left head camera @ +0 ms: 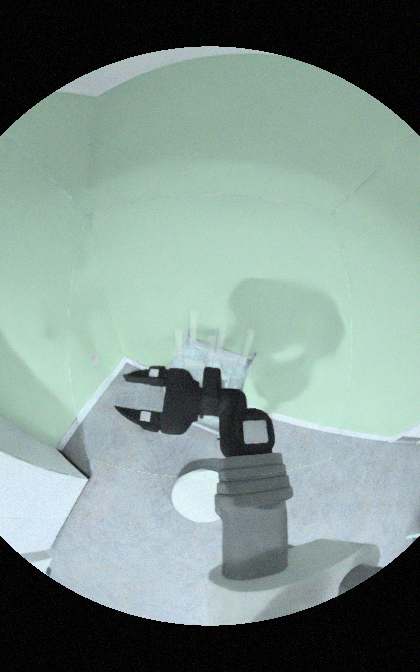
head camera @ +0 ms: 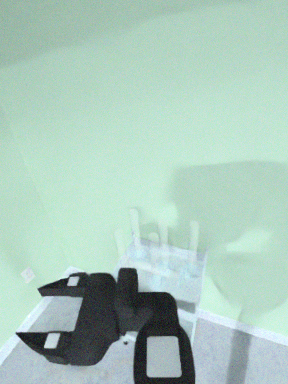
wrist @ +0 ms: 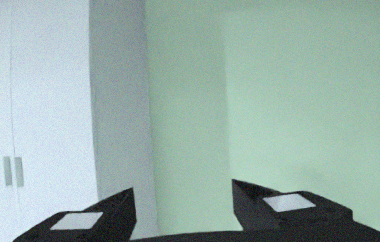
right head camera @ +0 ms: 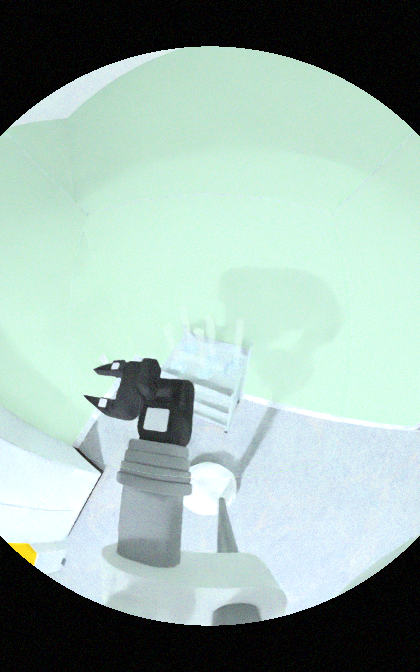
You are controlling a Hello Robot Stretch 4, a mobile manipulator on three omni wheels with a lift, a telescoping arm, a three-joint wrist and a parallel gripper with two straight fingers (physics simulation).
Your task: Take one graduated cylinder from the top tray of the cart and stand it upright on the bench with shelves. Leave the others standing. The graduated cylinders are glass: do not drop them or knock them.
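Frame: origin at the robot's base, x ahead, y down, z left, level; metres.
Seen in the pictures: gripper, fingertip midpoint: (left head camera: 119, 392) (head camera: 29, 312) (wrist: 183, 200); robot's base, link origin: (left head camera: 200, 494).
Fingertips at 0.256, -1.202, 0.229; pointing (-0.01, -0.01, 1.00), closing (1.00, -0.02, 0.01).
Pixels of each thing's top centre, then the offset from my fingertips to it, as dx, dy, dz. "pt": a spot on its surface instead.
- tall cylinder, surface spot: (head camera: 134, 222) (left head camera: 192, 323) pt +0.577, +0.289, -0.116
- pale cylinder, surface spot: (head camera: 150, 268) pt +0.470, +0.518, -0.183
The cart (head camera: 187, 306) (left head camera: 251, 358) (right head camera: 215, 388) stands by the green wall. Several clear graduated cylinders stand on its top tray; one tall cylinder (head camera: 134, 222) (left head camera: 193, 324) (right head camera: 185, 318) is at the back left and another cylinder (head camera: 194, 237) (left head camera: 248, 342) (right head camera: 239, 332) at the right. A pale cylinder (head camera: 150, 268) appears to lie across the tray in the head view. My gripper (head camera: 29, 311) (left head camera: 120, 393) (right head camera: 90, 383) (wrist: 183, 200) is open and empty, pointing left, away from the cylinders. The wrist hides part of the cart. The bench with shelves does not show.
A tall white cabinet (wrist: 50, 100) with two handles is at the left of the wrist view; a white block (left head camera: 35, 500) (right head camera: 40, 482) stands at the left in the side head views. A yellow object (right head camera: 22, 552) shows at lower left. A round white shape (left head camera: 195, 497) (right head camera: 210, 487) is beside the arm.
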